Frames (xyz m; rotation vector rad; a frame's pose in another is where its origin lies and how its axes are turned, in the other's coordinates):
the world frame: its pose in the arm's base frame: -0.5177 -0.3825 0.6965 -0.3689 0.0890 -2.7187
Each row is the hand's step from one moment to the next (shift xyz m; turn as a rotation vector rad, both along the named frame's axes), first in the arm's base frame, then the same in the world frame.
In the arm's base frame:
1: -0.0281 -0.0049 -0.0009 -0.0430 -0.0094 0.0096
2: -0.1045 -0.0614 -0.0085 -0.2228 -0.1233 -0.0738
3: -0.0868 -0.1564 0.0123 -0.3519 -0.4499 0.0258
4: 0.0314 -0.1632 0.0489 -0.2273 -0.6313 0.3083
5: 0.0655 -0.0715 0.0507 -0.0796 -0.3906 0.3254
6: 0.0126 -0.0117 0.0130 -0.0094 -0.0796 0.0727
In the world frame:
1: 0.0266 -0.0059 -0.0084 0.0442 -0.0085 -0.0022
2: 0.1147 0.0184 -0.0356 0.2280 0.0385 -0.1297
3: 0.1412 0.1101 -0.0099 0.4945 0.2795 -0.0652
4: 0.0478 0.1564 0.0571 0.5236 0.4610 0.2422
5: -0.0179 0.0846 0.0671 0.3025 0.2927 0.2959
6: -0.0034 0.0140 0.0160 0.0572 0.0615 0.0683

